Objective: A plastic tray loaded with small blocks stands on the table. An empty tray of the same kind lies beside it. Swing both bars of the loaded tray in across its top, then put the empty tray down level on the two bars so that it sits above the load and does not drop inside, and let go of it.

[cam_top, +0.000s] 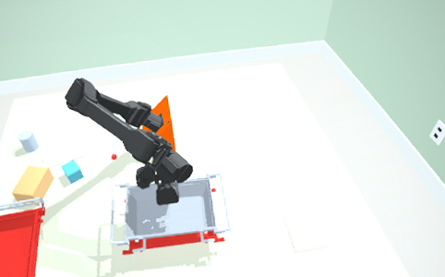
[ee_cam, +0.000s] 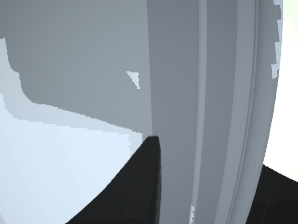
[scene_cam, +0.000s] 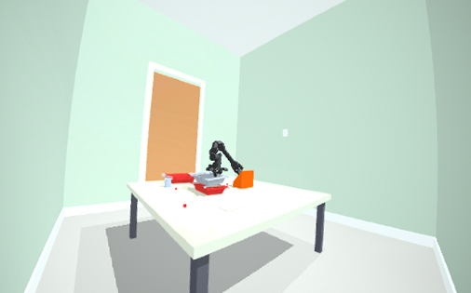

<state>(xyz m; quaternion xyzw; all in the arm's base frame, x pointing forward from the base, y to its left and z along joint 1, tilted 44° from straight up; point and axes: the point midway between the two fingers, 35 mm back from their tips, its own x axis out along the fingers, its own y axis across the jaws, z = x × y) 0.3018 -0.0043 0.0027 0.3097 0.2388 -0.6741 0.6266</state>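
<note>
Right now my gripper tip is 70 mm short of the grey tray, 10 mm to the left of it and 20 mm below it. The rest, counted from my gripper tip: tan block (200 mm behind, 460 mm to the right, 60 mm below); cyan cube (230 mm behind, 330 mm to the right, 70 mm below).
</note>
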